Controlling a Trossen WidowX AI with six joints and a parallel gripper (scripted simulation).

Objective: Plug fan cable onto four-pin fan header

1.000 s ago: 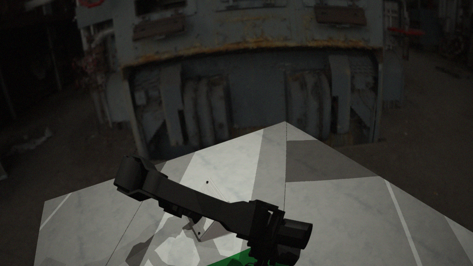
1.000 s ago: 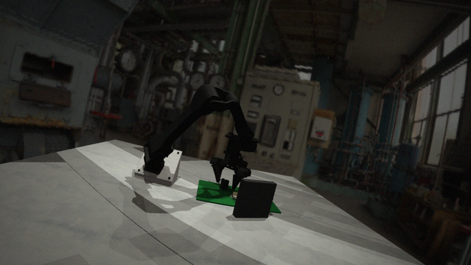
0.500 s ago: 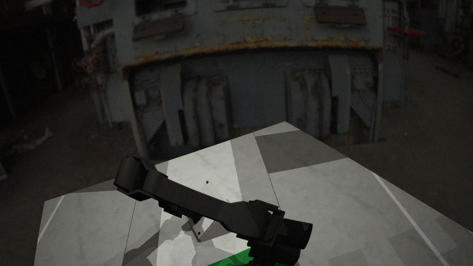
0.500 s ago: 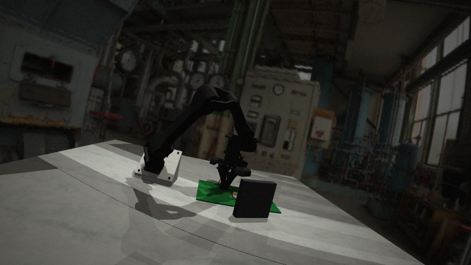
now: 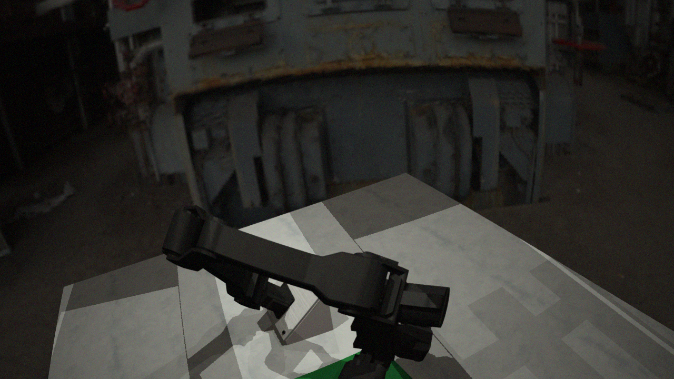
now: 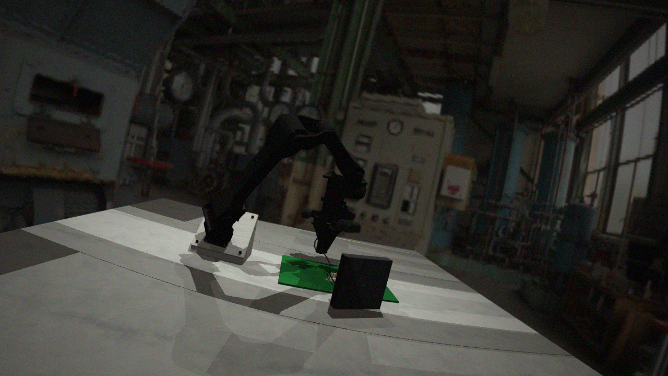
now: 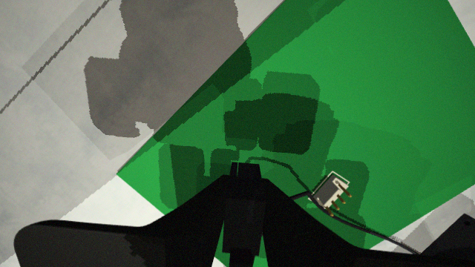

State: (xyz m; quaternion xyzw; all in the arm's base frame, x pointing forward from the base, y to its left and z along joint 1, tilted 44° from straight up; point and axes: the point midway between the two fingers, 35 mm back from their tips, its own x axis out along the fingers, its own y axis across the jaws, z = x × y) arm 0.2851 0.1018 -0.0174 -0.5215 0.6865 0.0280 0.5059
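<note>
Now: the fan header 80 mm to the right of my gripper tip, 60 mm below it and 40 mm ahead of it. From my gripper tip the other things lie so: green board: 80 mm below, 50 mm to the right, 50 mm ahead; black plug: 10 mm to the right, 10 mm behind, 10 mm above; black fan: 220 mm to the right, 90 mm ahead, 10 mm below.
</note>
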